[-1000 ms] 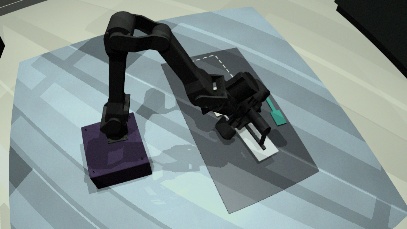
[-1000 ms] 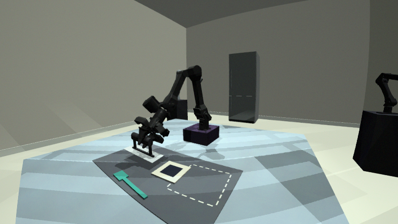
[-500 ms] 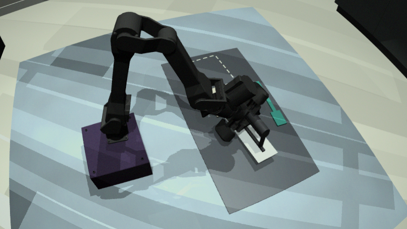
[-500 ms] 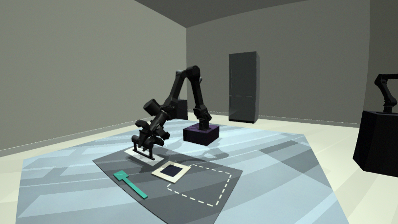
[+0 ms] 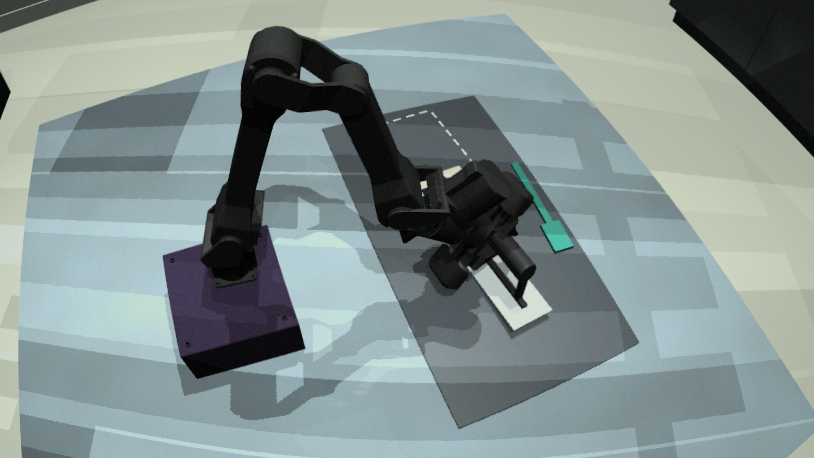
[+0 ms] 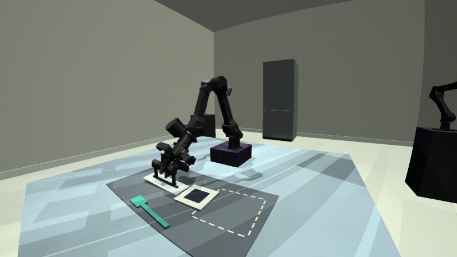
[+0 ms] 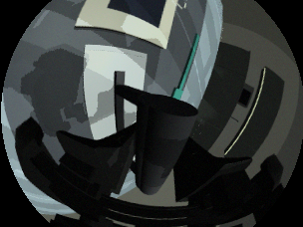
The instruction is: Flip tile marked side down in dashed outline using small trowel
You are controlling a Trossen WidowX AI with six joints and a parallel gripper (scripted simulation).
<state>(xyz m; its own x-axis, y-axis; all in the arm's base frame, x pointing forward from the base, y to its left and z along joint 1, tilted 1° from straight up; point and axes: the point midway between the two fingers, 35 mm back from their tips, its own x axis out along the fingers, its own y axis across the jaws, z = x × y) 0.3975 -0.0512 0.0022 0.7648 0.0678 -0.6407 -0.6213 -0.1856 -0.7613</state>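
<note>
Right now my gripper tip is 40 mm past the tile, 150 mm to the right of it and 50 mm above it. From my gripper tip the other things lie so: teal tool: 120 mm ahead, 70 mm to the left, 50 mm below; then trowel: 30 mm behind, 10 mm below.
</note>
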